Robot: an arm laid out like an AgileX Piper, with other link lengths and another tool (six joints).
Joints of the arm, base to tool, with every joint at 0 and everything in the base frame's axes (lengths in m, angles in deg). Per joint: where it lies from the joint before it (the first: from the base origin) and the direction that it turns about. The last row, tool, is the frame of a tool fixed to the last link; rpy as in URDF.
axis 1: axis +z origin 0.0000 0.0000 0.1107
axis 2: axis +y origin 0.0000 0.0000 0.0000
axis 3: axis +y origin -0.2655 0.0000 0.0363
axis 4: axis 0.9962 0 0.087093 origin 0.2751 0.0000 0.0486
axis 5: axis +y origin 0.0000 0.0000 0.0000
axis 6: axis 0.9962 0 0.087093 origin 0.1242 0.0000 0.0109
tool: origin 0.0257 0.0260 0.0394 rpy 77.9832 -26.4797 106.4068
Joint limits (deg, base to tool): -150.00..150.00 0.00..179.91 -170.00..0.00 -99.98..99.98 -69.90..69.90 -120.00..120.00
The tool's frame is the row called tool.
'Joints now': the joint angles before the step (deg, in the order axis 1, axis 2, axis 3, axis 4, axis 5, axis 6). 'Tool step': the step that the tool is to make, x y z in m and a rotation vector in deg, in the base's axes. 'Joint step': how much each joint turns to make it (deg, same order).
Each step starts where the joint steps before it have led.
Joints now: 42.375 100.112 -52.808 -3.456 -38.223 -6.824
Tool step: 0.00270 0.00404 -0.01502 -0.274 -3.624 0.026
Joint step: 0.001 3.865 -0.210 0.551 -6.038 -3.280
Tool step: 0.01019 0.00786 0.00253 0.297 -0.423 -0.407
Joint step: 0.000 2.014 -3.317 0.551 0.805 -0.427
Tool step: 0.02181 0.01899 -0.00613 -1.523 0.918 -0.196
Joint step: -0.060 4.972 -7.345 0.045 4.092 -0.426
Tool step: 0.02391 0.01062 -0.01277 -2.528 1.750 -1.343
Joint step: -0.739 4.527 -6.229 0.890 4.721 -1.279
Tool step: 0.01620 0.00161 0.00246 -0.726 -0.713 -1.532
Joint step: -0.833 1.815 -3.732 1.408 1.873 -2.096
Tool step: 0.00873 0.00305 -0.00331 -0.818 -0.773 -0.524
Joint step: -0.322 1.814 -2.355 0.591 0.481 -1.598
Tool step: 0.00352 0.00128 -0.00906 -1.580 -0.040 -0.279
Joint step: -0.113 1.227 -0.704 0.577 0.456 -1.696
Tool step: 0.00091 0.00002 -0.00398 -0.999 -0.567 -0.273
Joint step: 0.000 0.418 -0.042 0.761 -0.186 -1.731
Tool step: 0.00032 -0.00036 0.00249 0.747 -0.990 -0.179
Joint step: -0.001 0.124 -0.003 0.267 -1.365 -0.249
